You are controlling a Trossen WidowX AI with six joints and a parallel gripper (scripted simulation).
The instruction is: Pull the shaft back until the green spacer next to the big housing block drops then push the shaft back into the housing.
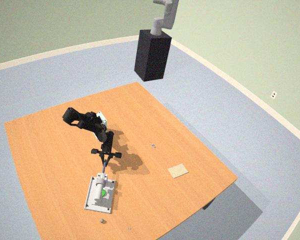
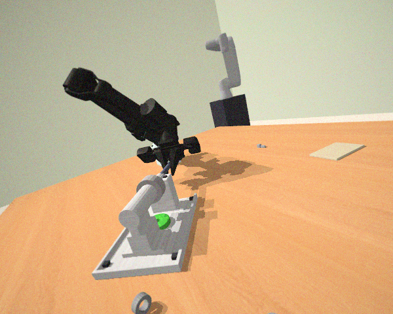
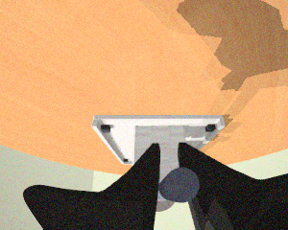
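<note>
My gripper tip is 5 cm short of the shaft, 3 cm to the left of it and 3 cm below it. The rest, counted from my gripper tip: grey bolt: 40 cm to the left, 8 cm behind, 5 cm below; green spacer: 14 cm ahead, 8 cm to the right, 4 cm below; flat beige tile: 45 cm to the left, 18 cm ahead, 5 cm below.
</note>
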